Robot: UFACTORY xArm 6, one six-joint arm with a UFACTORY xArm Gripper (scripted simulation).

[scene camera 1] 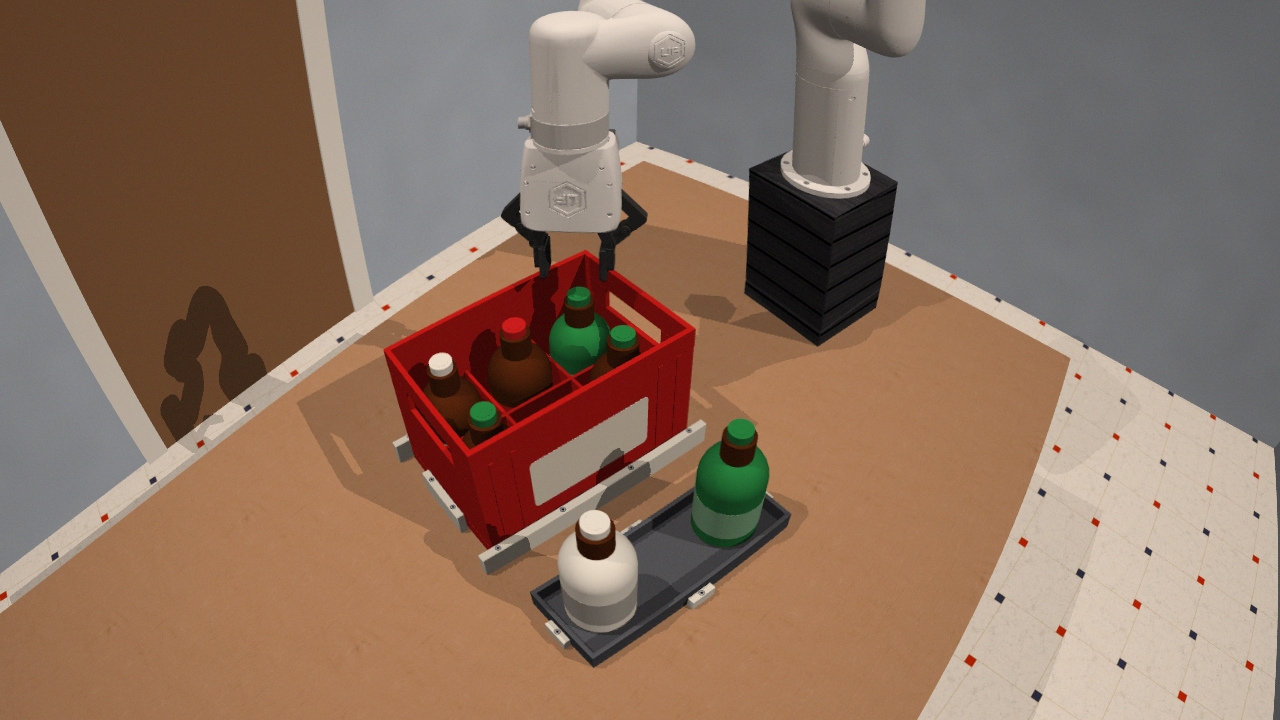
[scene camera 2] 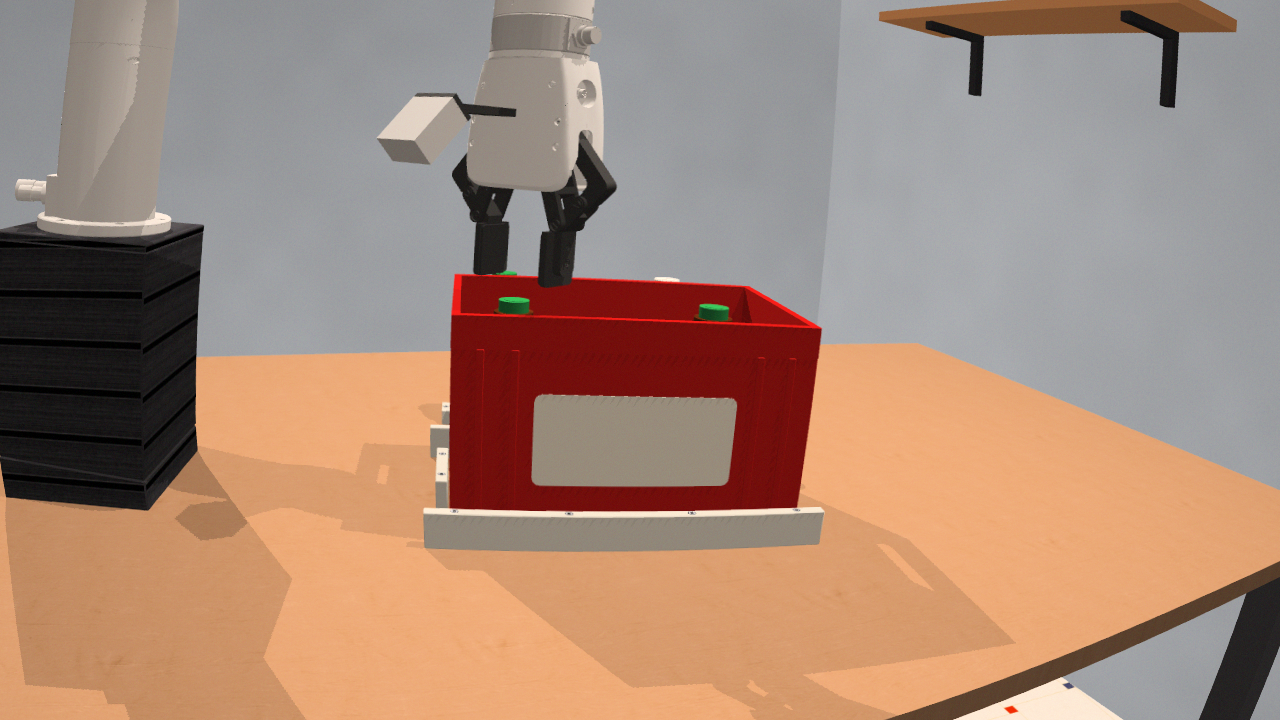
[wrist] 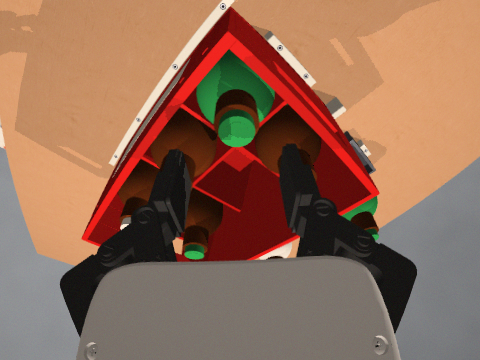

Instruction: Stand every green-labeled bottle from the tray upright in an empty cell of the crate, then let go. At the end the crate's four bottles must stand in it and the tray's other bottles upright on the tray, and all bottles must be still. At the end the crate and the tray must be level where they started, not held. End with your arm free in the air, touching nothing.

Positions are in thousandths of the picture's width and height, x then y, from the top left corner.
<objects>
gripper: scene camera 1 449,378; scene camera 2 407,388; wrist 486,457
</objects>
